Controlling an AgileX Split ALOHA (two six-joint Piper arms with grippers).
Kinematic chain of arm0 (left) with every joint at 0, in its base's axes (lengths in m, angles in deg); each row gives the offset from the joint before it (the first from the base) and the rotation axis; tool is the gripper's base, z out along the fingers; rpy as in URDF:
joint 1: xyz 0 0 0.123 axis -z
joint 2: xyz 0 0 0 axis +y
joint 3: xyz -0.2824 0 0.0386 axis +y
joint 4: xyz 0.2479 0 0.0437 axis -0.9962 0 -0.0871
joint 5: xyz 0 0 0 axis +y
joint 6: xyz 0.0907 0 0.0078 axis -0.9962 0 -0.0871
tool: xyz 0 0 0 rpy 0 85 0
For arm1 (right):
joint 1: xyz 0 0 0.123 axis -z
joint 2: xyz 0 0 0 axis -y
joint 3: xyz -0.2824 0 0.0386 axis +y
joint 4: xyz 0.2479 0 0.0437 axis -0.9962 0 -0.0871
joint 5: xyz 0 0 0 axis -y
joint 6: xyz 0.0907 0 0.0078 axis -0.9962 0 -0.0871
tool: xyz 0 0 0 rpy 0 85 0
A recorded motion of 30 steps. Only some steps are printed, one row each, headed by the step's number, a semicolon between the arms.
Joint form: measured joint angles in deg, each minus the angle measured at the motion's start. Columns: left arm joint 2, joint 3, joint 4, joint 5, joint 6, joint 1; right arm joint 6, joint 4, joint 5, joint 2, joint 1, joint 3.
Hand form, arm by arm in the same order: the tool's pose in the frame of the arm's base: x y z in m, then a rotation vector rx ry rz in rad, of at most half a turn. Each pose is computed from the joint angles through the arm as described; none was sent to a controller.
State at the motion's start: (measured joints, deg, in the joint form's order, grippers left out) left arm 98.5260 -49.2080 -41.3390 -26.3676 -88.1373 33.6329; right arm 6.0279 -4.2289 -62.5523 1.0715 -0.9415 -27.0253
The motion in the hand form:
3: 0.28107 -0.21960 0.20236 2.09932 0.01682 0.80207; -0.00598 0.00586 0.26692 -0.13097 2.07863 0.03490
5: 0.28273 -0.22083 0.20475 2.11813 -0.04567 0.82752; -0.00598 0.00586 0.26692 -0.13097 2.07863 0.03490
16: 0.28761 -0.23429 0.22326 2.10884 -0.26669 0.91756; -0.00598 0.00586 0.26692 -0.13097 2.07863 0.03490
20: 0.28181 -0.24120 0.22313 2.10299 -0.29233 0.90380; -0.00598 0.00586 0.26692 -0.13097 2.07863 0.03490
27: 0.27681 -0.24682 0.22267 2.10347 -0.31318 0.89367; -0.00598 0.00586 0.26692 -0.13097 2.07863 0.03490
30: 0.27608 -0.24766 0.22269 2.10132 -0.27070 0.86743; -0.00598 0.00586 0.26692 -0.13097 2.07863 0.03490
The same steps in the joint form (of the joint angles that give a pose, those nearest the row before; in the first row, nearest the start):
3: 0.00 -1.04 -5.28 2.05 -2.42 0.00; 0.00 0.00 0.00 0.00 0.00 0.00
5: 0.00 -1.98 -8.18 3.09 -2.77 0.00; 0.00 0.00 0.00 0.00 0.00 0.00
16: 0.00 -6.74 -17.41 4.61 -3.08 1.09; 0.00 0.00 0.00 0.00 0.00 0.00
20: 0.00 -6.74 -17.46 4.72 -3.08 2.50; 0.00 0.00 0.00 0.00 0.00 0.00
27: 0.00 -6.74 -17.53 5.17 -3.08 3.75; 0.00 0.00 0.00 0.00 0.00 0.00
30: 0.00 -6.74 -17.48 5.17 -0.71 3.92; 0.00 0.00 0.00 0.00 0.00 0.00

